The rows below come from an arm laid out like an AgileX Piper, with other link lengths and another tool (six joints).
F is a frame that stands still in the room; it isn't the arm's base.
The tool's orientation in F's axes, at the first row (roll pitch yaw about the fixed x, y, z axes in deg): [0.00 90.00 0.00]
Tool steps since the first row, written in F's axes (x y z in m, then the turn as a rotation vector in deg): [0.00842 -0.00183 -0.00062 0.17 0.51 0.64]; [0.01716 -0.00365 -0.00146 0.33 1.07 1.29]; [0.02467 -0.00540 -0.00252 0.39 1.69 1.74]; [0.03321 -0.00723 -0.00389 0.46 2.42 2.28]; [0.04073 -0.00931 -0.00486 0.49 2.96 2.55]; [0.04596 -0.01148 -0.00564 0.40 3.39 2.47]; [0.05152 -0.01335 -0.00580 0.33 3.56 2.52]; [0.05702 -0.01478 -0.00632 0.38 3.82 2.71]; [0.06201 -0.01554 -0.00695 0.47 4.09 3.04]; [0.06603 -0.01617 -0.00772 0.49 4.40 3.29]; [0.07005 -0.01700 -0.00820 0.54 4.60 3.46]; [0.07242 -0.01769 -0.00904 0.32 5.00 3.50]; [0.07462 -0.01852 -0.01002 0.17 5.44 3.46]
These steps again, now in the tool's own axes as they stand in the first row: [0.00062 -0.00183 0.00842 -0.64 0.51 0.17]; [0.00146 -0.00365 0.01716 -1.29 1.07 0.33]; [0.00252 -0.00540 0.02467 -1.74 1.69 0.39]; [0.00389 -0.00723 0.03321 -2.28 2.42 0.46]; [0.00486 -0.00931 0.04073 -2.55 2.96 0.49]; [0.00564 -0.01148 0.04596 -2.47 3.39 0.40]; [0.00580 -0.01335 0.05152 -2.52 3.56 0.33]; [0.00632 -0.01478 0.05702 -2.71 3.82 0.38]; [0.00695 -0.01554 0.06201 -3.04 4.09 0.47]; [0.00772 -0.01617 0.06603 -3.29 4.40 0.49]; [0.00820 -0.01700 0.07005 -3.46 4.60 0.54]; [0.00904 -0.01769 0.07242 -3.50 5.00 0.32]; [0.01002 -0.01852 0.07462 -3.46 5.44 0.17]
